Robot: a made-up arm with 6 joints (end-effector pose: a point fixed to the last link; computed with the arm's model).
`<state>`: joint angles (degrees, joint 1 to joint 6).
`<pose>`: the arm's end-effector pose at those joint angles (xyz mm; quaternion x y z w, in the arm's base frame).
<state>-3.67 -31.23 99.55 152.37 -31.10 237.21</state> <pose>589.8 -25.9 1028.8 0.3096 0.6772 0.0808 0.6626</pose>
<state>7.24 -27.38 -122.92 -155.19 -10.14 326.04</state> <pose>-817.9 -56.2 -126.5 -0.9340 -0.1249 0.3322 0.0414</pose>
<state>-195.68 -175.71 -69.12 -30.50 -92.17 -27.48</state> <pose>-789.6 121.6 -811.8 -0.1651 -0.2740 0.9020 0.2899</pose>
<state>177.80 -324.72 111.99 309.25 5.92 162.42</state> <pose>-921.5 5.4 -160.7 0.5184 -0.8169 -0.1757 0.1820</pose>
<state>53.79 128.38 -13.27 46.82 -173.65 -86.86</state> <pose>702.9 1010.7 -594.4 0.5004 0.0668 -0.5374 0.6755</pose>
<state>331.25 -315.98 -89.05 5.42 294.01 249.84</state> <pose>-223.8 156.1 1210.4 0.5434 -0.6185 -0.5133 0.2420</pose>
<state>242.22 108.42 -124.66 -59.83 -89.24 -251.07</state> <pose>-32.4 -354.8 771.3 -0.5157 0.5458 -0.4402 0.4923</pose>
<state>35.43 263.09 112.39 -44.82 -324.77 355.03</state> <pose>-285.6 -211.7 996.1 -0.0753 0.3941 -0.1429 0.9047</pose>
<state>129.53 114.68 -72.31 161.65 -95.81 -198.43</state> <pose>-815.6 982.6 440.7 -0.8666 0.3234 0.2100 0.3168</pose>
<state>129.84 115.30 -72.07 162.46 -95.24 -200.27</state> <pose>-826.3 982.4 424.4 -0.8756 0.3029 0.2072 0.3140</pose>
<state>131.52 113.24 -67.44 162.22 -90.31 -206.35</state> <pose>-882.0 989.5 421.7 -0.8881 0.2333 0.2064 0.3379</pose>
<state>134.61 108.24 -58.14 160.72 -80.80 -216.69</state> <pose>-983.1 993.5 434.9 -0.8908 0.1122 0.2029 0.3907</pose>
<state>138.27 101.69 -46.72 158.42 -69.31 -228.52</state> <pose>-1097.9 979.1 460.1 -0.8683 -0.0281 0.1923 0.4564</pose>
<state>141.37 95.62 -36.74 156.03 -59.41 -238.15</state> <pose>-1187.8 949.9 490.3 -0.8278 -0.1414 0.1779 0.5130</pose>
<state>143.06 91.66 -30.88 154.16 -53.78 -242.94</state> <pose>-1231.9 927.2 518.1 -0.7959 -0.1978 0.1683 0.5469</pose>
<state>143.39 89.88 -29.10 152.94 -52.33 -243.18</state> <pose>-1237.5 921.5 542.1 -0.7856 -0.2032 0.1667 0.5601</pose>
